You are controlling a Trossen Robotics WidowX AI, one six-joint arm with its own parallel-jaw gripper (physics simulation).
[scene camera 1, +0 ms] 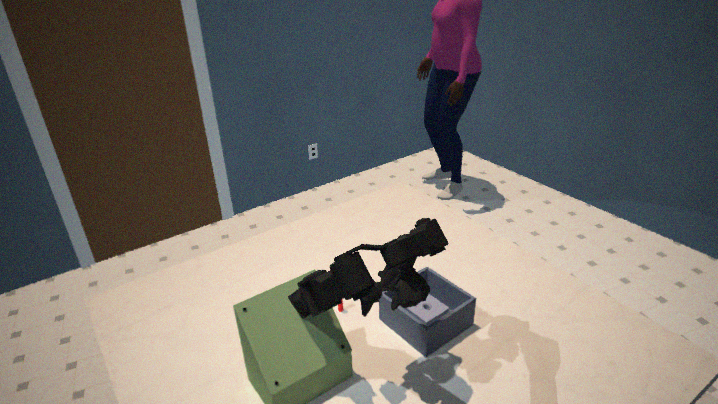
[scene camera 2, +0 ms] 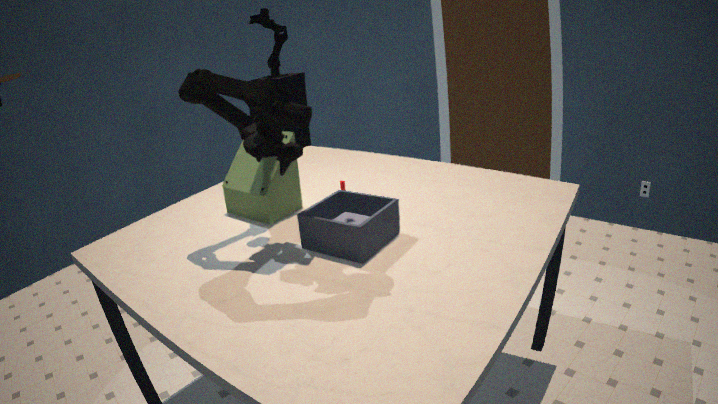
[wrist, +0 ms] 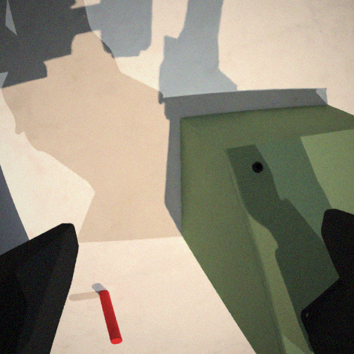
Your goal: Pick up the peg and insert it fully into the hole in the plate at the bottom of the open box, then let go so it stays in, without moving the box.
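Frame: origin at the arm's base, x ahead, y left, z up, level; millimetres.
Seen in the pictures: gripper, fingertip midpoint: (scene camera 1: 378, 312) (scene camera 2: 270, 167); arm's base, origin of the base link: (scene camera 1: 305, 300) (scene camera 2: 272, 147).
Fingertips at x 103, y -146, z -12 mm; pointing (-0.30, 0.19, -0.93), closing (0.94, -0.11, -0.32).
Observation:
Pixels of each thing's top centre, then the offset from my fingertips to it. "pt": a spot on its surface instead. Level surfaces: height alone.
- red peg, middle of its top: (scene camera 1: 339, 289) (scene camera 2: 342, 181) dx +81, dy +239, dz -116 mm
- open dark grey box, middle of its top: (scene camera 2: 348, 206) (scene camera 1: 427, 295) dx +219, dy +28, dz -98 mm
- pale plate, middle of its top: (scene camera 2: 349, 219) (scene camera 1: 426, 305) dx +219, dy +28, dz -135 mm
- plate's hole, surface spot: (scene camera 2: 349, 220) (scene camera 1: 423, 307) pt dx +214, dy +35, dz -141 mm
- table, its level: dz -196 mm
A red peg (scene camera 1: 340, 305) (scene camera 2: 342, 185) (wrist: 111, 317) stands upright on the table, between the green block and the box; in the wrist view it is at the lower left, beside the left finger. The open dark grey box (scene camera 1: 401, 321) (scene camera 2: 328, 236) (wrist: 7, 222) holds a pale plate (scene camera 1: 437, 307) at its bottom. The plate's hole (scene camera 1: 426, 306) (scene camera 2: 349, 220) shows no peg in it. My gripper (scene camera 1: 381, 307) (scene camera 2: 273, 163) (wrist: 203, 231) is open and empty, above the table and apart from the peg.
A green block (scene camera 1: 281, 341) (scene camera 2: 251, 200) (wrist: 215, 225) with a sloped face and dark round spots stands beside the peg, filling the right of the wrist view. Arm shadows fall on the table (scene camera 2: 426, 301). A person (scene camera 1: 454, 50) stands near the back wall.

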